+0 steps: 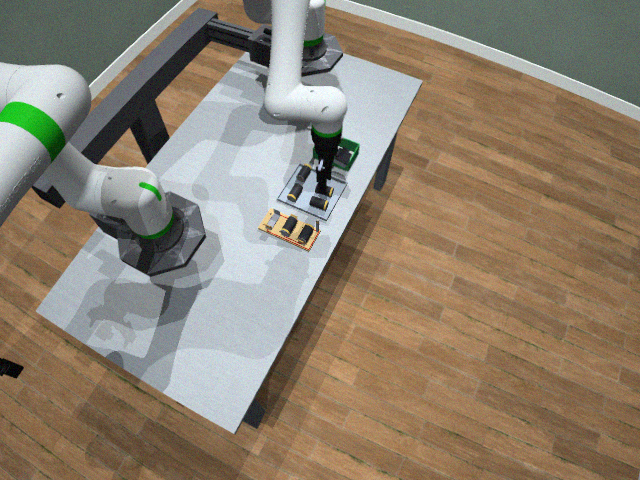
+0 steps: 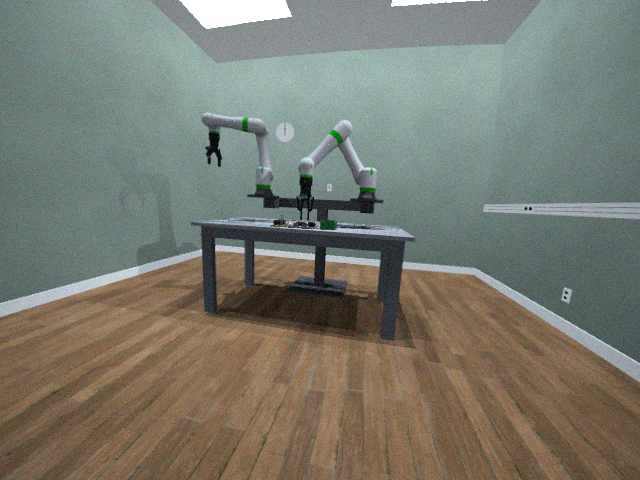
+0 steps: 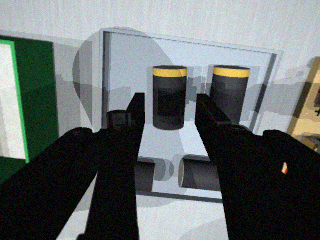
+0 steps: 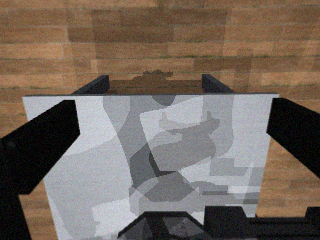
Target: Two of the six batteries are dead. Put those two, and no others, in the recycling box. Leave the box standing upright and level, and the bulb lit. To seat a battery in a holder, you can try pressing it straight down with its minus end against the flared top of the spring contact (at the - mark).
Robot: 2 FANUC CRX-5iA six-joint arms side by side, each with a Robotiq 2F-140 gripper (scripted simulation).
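Observation:
Tray (image 1: 309,185), also (image 3: 127,58); out of frame in image 4. My left gripper (image 3: 170,108). My right gripper (image 4: 173,116).

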